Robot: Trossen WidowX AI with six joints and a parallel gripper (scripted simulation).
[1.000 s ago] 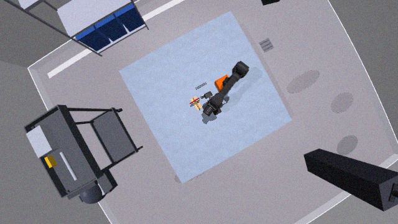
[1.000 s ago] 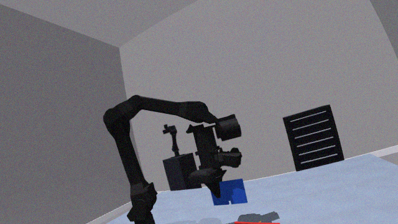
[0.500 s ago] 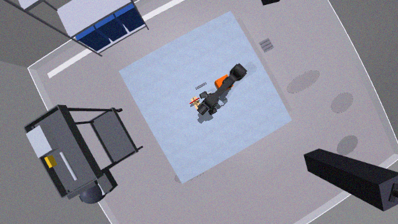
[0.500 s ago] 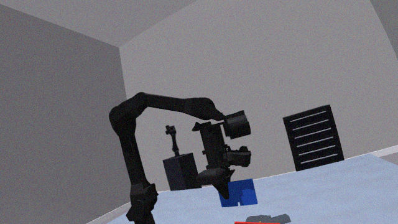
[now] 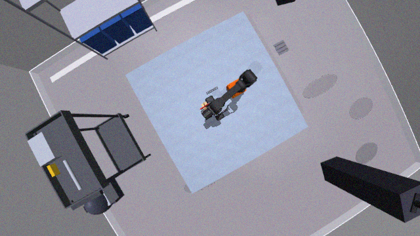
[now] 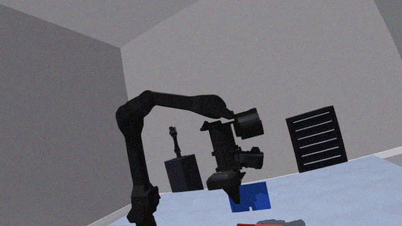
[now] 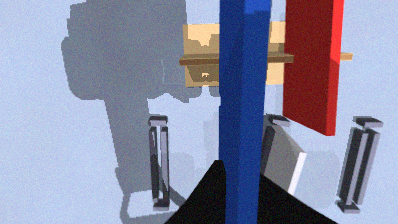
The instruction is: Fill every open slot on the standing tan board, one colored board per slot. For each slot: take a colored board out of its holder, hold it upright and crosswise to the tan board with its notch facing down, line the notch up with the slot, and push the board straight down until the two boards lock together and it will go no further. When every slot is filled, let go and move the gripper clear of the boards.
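My gripper tip is now 80 mm above the red board, 60 mm short of it and 50 mm to the left of it. The rest, counted from my gripper tip: blue board: 30 mm ahead, 10 mm to the left; tan board: 110 mm below, 50 mm ahead, 30 mm to the right.
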